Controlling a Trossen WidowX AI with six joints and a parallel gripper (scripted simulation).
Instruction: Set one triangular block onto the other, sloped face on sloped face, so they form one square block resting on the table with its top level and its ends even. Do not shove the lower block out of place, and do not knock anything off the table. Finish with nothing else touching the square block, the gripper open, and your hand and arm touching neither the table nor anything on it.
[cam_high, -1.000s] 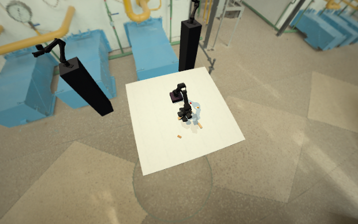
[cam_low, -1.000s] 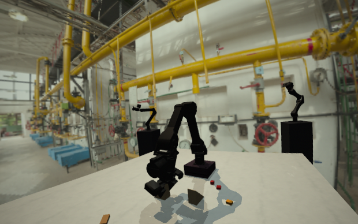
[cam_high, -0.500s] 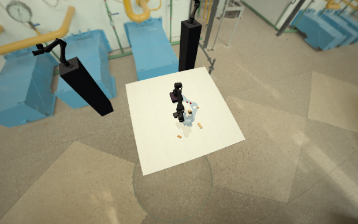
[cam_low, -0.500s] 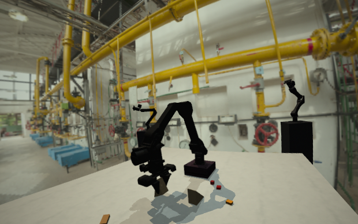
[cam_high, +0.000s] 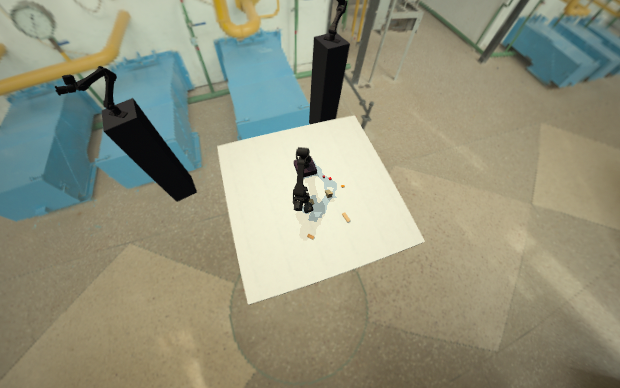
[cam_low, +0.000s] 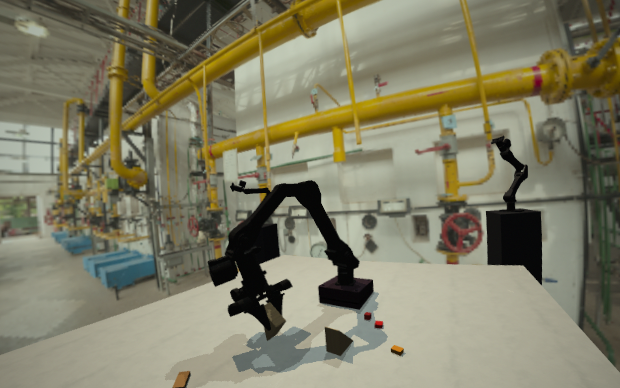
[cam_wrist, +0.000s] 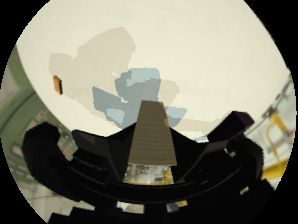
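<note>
The small orange block is 300 mm to the left of my gripper tip, 40 mm below it and 10 mm behind it. From my gripper tip the other things lie so: triangular block (10 mm above).
</note>
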